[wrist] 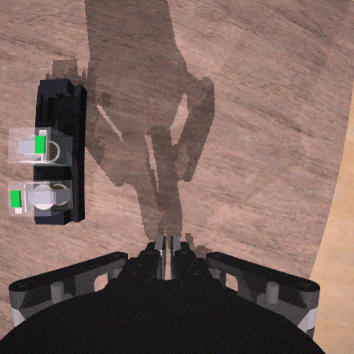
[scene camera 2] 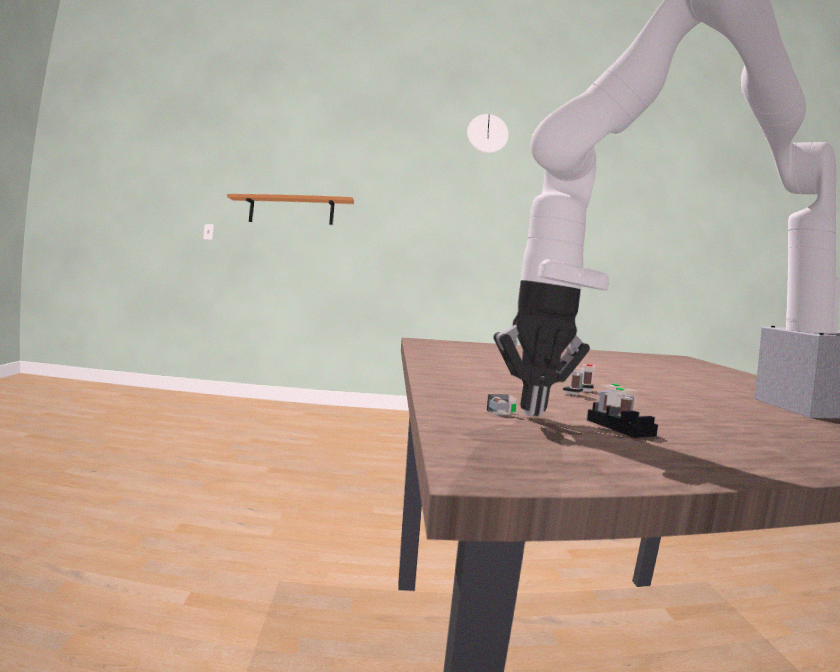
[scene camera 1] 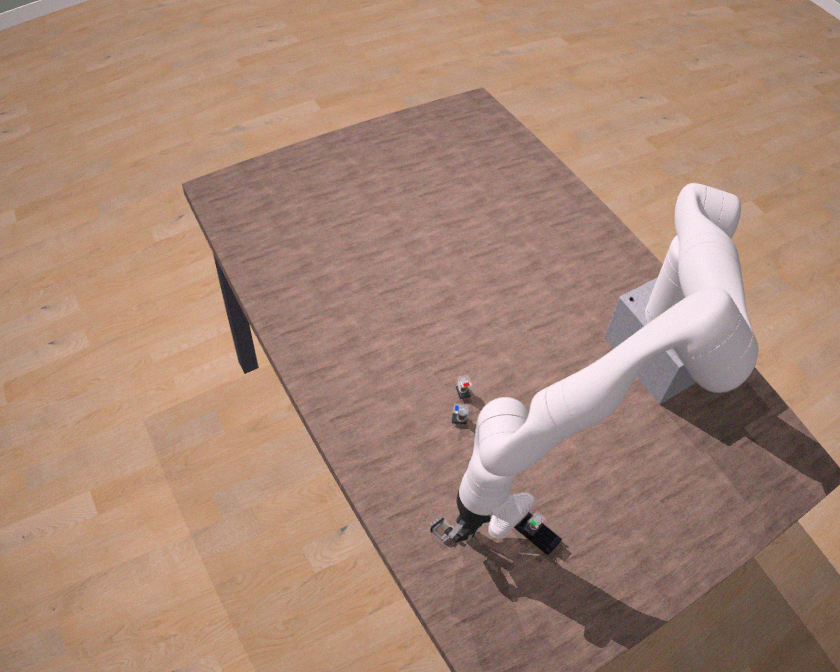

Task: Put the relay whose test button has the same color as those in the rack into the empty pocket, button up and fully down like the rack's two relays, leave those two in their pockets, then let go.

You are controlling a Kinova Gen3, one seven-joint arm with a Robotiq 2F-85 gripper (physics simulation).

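Frame: origin at the arm's base, x left, y up, z ahead, level; centimetres.
Seen in the pictures: gripper, fingertip midpoint: (wrist: 167, 247) (scene camera 2: 532, 415) (scene camera 1: 467, 534); arm's base, link origin: (scene camera 2: 809, 331).
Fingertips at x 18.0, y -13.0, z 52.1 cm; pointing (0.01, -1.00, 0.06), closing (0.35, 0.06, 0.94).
Offsets run from my fingertips to a thing's top centre. "spot": to the spot under its first point. Level surfaces: height alone.
My gripper (scene camera 1: 456, 537) (scene camera 2: 535, 412) (wrist: 167, 247) is shut with nothing between its fingertips, low over the table. The loose relay with a green button @[dx -2.3, dy +1.7, dz +3.7 cm] (scene camera 1: 440, 530) (scene camera 2: 499, 403) lies on its side beside the fingers, to their left in scene camera 2, its button facing the gripper side. It does not show in the wrist view. The black rack @[dx +4.1, dy +1.9, dz -10.7 cm] (scene camera 1: 551, 543) (scene camera 2: 624, 423) (wrist: 79, 175) holds two upright relays with green buttons, one in the middle (wrist: 31, 146) and one at the near end @[spot: dx +1.5, dy +4.3, dz -8.5 cm] (wrist: 45, 198). The empty pocket is at the rack's far end in the wrist view.
A relay with a blue button @[dx -21.2, dy +4.0, dz -9.2 cm] (scene camera 1: 459, 414) and a relay with a red button @[dx -26.2, dy +4.0, dz -12.6 cm] (scene camera 1: 463, 386) (scene camera 2: 588, 376) stand on the table @[dy -0.4 cm] (scene camera 1: 392, 245) (scene camera 2: 490, 462), away from the rack. A table edge runs near the loose relay. The arm's wrist partly covers the rack in scene camera 1.
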